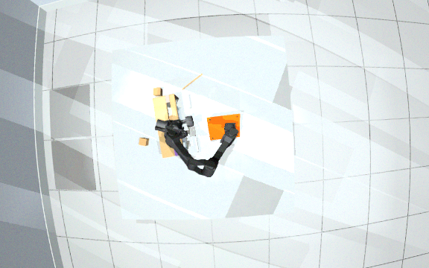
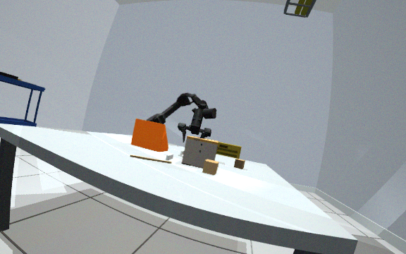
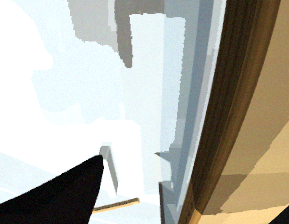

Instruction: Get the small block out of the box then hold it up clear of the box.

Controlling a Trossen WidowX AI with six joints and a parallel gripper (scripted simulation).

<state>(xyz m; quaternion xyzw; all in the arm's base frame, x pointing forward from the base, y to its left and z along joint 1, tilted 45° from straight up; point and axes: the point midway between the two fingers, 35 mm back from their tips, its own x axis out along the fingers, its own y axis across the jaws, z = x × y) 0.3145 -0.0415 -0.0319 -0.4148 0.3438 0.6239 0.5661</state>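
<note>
The long tan-topped box is 30 mm ahead of my gripper tip, 30 mm to the left of it and 30 mm below it. Also, from my gripper tip: cube (60 mm ahead, 10 mm to the right); then thin stick (80 mm behind, 270 mm to the right, 80 mm below).
</note>
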